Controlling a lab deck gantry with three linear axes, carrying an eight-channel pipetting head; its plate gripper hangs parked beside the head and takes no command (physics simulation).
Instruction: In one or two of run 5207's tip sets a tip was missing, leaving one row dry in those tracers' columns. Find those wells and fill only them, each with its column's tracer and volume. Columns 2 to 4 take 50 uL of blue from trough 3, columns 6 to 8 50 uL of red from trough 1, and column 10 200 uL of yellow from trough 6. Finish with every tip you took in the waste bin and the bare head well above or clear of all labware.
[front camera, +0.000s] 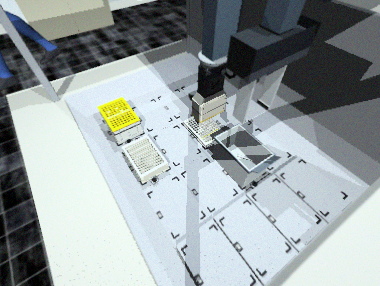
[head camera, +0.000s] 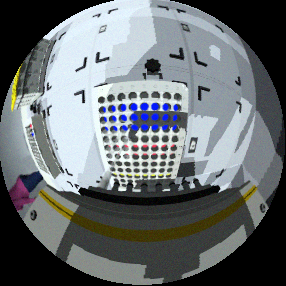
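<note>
The white well plate lies beneath the pipetting head. In the head view three rows of wells show blue, a further row shows faint red and one near the nozzles shows yellow. Shadow and the slant hide some well contents. The dark nozzles are at the plate's near edge. A pale, slim shape, apparently a tip, shows at the row's left end. The parked plate gripper hangs beside the head, its two paddles apart and empty. The yellow tip rack and white trough block stand at left.
The open waste bin stands next to the plate on the deck, close to the head and paddles. The trough block stands in front of the tip rack. A dark round knob stands just beyond the plate. Corner brackets mark the deck positions.
</note>
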